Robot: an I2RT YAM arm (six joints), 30 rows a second.
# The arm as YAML. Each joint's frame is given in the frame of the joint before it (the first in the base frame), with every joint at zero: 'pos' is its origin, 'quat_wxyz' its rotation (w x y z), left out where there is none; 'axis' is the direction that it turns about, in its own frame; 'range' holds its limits. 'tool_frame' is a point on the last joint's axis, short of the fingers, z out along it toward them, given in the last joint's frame.
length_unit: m
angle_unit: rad
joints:
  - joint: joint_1
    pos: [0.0, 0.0, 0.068]
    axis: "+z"
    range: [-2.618, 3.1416]
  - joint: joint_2
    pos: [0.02, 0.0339, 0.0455]
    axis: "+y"
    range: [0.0, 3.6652]
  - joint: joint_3
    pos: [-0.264, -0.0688, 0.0]
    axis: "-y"
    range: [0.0, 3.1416]
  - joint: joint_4
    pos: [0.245, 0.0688, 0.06]
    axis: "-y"
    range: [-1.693, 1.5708]
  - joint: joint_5
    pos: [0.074, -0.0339, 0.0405]
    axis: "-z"
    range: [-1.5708, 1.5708]
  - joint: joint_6
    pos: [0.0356, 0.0, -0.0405]
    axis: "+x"
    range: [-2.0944, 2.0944]
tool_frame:
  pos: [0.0, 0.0, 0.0]
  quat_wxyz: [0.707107, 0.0, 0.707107, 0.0]
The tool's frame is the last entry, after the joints.
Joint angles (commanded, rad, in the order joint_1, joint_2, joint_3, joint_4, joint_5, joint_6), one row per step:
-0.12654, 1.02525, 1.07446, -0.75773, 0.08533, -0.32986
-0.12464, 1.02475, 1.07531, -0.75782, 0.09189, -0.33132
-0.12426, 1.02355, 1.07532, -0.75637, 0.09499, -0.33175
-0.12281, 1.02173, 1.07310, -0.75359, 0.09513, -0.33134
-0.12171, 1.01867, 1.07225, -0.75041, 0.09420, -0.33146
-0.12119, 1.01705, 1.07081, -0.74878, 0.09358, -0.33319
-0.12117, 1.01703, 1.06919, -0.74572, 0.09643, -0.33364
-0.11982, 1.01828, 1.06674, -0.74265, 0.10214, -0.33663
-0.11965, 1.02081, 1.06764, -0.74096, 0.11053, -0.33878
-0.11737, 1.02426, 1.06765, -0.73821, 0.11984, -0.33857
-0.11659, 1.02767, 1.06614, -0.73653, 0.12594, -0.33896
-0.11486, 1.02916, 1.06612, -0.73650, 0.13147, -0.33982
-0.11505, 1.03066, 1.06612, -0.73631, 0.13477, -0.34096
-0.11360, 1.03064, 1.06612, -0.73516, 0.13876, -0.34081
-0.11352, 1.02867, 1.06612, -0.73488, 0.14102, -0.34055
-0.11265, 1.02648, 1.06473, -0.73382, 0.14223, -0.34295
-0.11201, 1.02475, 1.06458, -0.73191, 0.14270, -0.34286
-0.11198, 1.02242, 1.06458, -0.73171, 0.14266, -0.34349
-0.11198, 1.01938, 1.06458, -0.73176, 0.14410, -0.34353
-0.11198, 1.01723, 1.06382, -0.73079, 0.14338, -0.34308
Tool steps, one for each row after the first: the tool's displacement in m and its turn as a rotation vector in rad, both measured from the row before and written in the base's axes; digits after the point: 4 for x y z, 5 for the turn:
-0.0001, 0.0002, 0.0004, -0.00547, -0.00045, -0.00214
-0.0002, 0.0000, 0.0004, -0.00264, -0.00231, -0.00170
-0.0002, 0.0003, -0.0001, -0.00008, -0.00243, 0.00108
-0.0004, 0.0003, 0.0006, -0.00015, -0.00540, 0.00189
-0.0002, 0.0002, 0.0000, -0.00112, -0.00152, 0.00210
0.0002, -0.0001, -0.0003, -0.00232, -0.00114, -0.00188
0.0005, 0.0000, -0.0008, -0.00578, 0.00163, -0.00114
0.0006, -0.0003, 0.0000, -0.00694, 0.00100, -0.00491
0.0010, 0.0000, -0.0004, -0.00568, 0.00135, -0.00501
0.0009, -0.0002, -0.0010, -0.00380, 0.00376, -0.00365
0.0003, 0.0001, -0.0003, -0.00400, 0.00207, -0.00196
0.0003, -0.0002, -0.0003, -0.00280, 0.00179, -0.00199
0.0001, 0.0002, 0.0001, -0.00258, -0.00090, -0.00170
-0.0004, 0.0000, 0.0004, -0.00151, -0.00213, -0.00182
-0.0004, 0.0002, 0.0001, -0.00275, -0.00122, 0.00147
-0.0002, 0.0001, 0.0004, -0.00062, -0.00345, 0.00022
-0.0005, 0.0001, 0.0005, -0.00073, -0.00237, 0.00046
-0.0007, 0.0000, 0.0006, -0.00127, -0.00286, -0.00109
-0.0004, 0.0001, 0.0002, 0.00052, -0.00250, 0.00028

